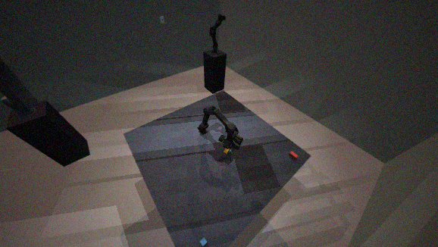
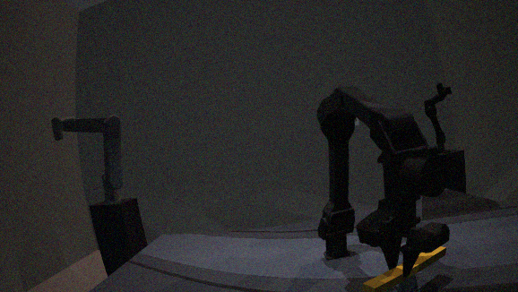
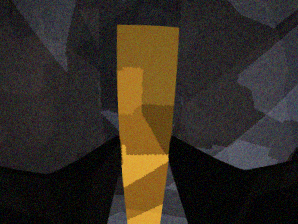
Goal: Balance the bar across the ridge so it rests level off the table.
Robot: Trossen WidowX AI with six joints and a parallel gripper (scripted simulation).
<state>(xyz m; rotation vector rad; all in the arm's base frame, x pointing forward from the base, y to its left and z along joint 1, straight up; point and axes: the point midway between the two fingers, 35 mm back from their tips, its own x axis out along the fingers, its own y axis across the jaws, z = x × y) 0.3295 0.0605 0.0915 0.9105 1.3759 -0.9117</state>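
My gripper tip is 30 mm to the right of the bar and 10 mm past it. The rest, counted from my gripper tip: blue block 560 mm to the right, 410 mm ahead, 40 mm below; then red block 440 mm to the left, 410 mm ahead, 40 mm below.
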